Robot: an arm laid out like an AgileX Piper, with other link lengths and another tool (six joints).
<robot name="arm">
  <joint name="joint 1" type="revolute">
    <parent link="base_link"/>
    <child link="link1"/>
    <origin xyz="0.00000 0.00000 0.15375" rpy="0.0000 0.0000 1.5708"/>
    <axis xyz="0 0 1"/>
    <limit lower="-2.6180" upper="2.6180"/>
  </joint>
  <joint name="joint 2" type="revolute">
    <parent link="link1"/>
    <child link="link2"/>
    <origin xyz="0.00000 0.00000 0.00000" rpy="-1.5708 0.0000 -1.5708"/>
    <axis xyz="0 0 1"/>
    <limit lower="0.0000" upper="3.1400"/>
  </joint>
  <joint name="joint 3" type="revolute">
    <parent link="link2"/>
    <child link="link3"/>
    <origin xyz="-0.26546 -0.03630 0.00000" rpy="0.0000 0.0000 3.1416"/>
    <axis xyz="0 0 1"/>
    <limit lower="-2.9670" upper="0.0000"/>
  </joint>
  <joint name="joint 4" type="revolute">
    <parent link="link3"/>
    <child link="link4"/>
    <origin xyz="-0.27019 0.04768 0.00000" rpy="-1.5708 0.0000 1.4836"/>
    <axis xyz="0 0 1"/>
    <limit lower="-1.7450" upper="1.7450"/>
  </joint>
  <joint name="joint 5" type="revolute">
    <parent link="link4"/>
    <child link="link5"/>
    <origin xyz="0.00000 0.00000 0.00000" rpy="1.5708 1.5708 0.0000"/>
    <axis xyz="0 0 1"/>
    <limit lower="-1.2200" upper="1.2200"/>
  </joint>
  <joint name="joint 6" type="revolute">
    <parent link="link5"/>
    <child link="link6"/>
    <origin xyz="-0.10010 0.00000 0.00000" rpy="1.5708 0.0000 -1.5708"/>
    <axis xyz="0 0 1"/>
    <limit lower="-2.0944" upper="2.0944"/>
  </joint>
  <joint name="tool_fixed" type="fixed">
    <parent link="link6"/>
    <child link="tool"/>
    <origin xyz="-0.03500 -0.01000 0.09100" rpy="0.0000 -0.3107 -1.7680"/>
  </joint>
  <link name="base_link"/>
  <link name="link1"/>
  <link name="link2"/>
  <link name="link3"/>
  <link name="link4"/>
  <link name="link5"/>
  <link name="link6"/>
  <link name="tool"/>
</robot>
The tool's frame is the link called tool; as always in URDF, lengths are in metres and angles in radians.
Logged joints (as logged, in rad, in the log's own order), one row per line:
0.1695 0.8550 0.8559 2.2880 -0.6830 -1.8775
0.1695 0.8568 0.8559 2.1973 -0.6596 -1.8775
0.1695 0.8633 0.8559 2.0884 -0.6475 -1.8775
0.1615 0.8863 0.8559 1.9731 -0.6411 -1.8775
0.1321 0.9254 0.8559 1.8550 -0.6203 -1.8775
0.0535 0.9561 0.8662 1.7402 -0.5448 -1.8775
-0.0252 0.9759 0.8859 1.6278 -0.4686 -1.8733
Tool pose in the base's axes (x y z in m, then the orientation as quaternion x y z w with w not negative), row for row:
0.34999 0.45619 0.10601 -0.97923 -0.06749 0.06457 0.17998
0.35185 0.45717 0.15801 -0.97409 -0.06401 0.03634 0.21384
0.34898 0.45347 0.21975 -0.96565 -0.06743 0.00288 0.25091
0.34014 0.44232 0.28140 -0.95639 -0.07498 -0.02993 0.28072
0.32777 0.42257 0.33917 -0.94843 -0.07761 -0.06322 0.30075
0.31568 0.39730 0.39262 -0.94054 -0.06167 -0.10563 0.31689
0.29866 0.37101 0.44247 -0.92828 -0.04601 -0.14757 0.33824
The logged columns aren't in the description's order. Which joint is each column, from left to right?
Columns, left to right: joint 4, joint 5, joint 1, joint 2, joint 6, joint 3.
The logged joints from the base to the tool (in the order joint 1, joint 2, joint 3, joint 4, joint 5, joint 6), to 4 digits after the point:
0.8559 2.2880 -1.8775 0.1695 0.8550 -0.6830
0.8559 2.1973 -1.8775 0.1695 0.8568 -0.6596
0.8559 2.0884 -1.8775 0.1695 0.8633 -0.6475
0.8559 1.9731 -1.8775 0.1615 0.8863 -0.6411
0.8559 1.8550 -1.8775 0.1321 0.9254 -0.6203
0.8662 1.7402 -1.8775 0.0535 0.9561 -0.5448
0.8859 1.6278 -1.8733 -0.0252 0.9759 -0.4686

